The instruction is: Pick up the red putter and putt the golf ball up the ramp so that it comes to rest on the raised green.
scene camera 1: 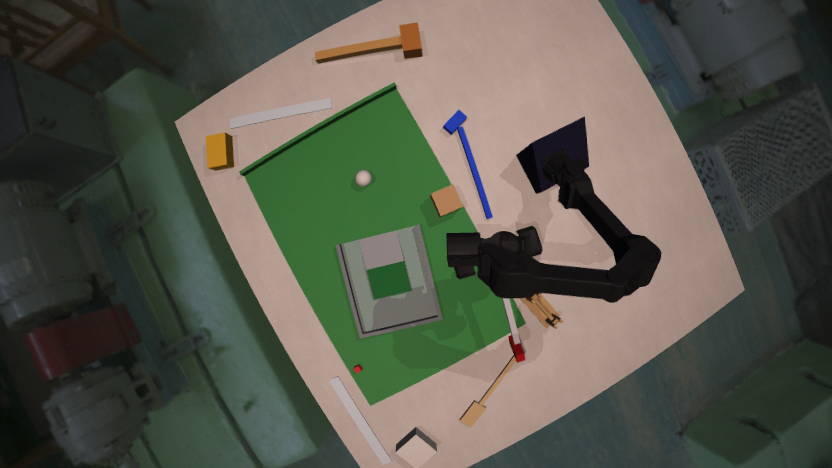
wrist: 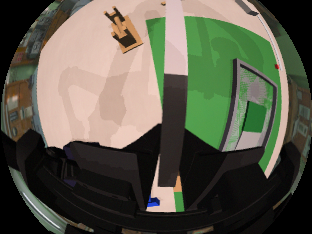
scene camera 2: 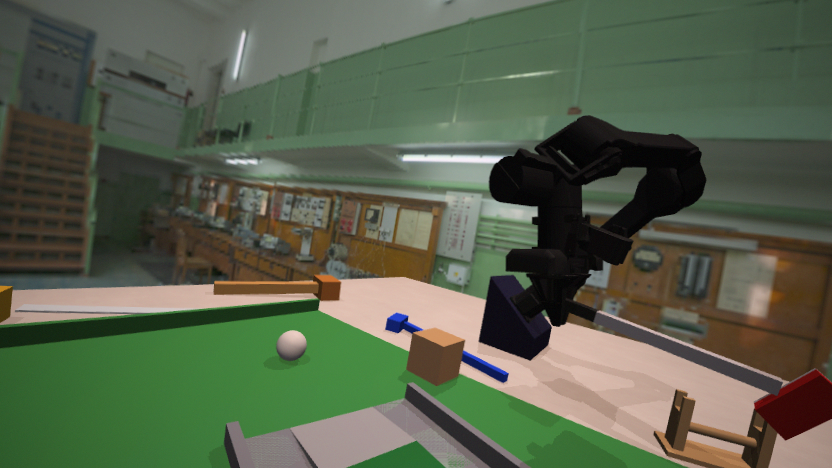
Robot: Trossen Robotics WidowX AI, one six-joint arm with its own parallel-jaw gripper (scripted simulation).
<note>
The pictures show: the gripper, a blue putter, a yellow block, a tan cube, a white golf ball, a green mat and a wooden putter stand.
The gripper shows as well in the wrist view.
</note>
